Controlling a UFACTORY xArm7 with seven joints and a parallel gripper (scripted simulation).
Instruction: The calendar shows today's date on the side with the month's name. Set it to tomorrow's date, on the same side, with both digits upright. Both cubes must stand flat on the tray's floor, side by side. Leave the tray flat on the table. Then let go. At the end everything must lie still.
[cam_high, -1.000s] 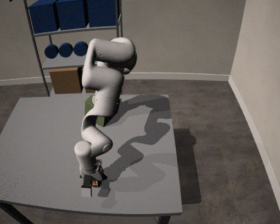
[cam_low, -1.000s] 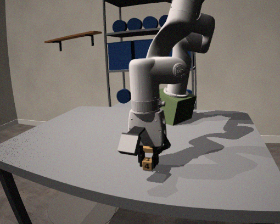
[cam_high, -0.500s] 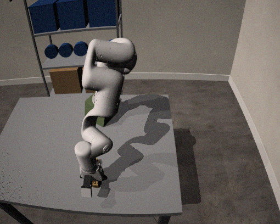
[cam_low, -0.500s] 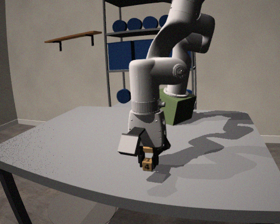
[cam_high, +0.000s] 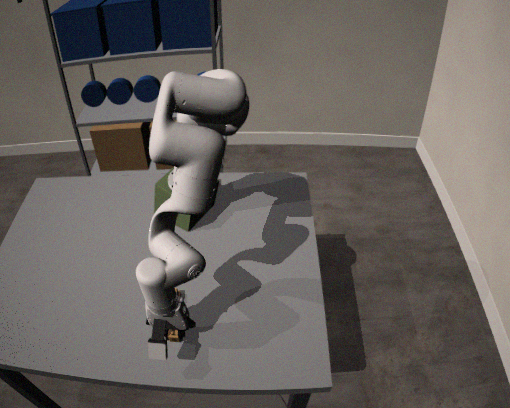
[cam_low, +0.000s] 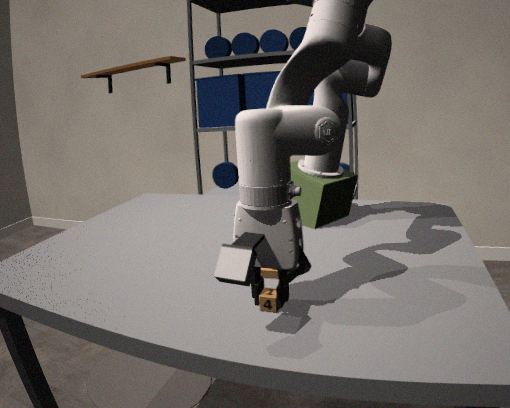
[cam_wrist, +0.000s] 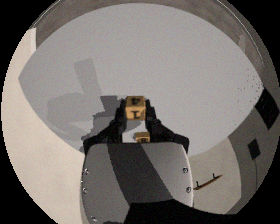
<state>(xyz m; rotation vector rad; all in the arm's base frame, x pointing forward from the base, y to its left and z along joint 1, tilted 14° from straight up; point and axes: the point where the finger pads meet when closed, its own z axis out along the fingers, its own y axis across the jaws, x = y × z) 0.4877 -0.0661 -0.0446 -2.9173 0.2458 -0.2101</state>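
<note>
My hand is 1 cm above the cube. The rest, counted from my hand: wooden calendar tray (13 cm behind, 1 cm to the right, 2 cm below).
</note>
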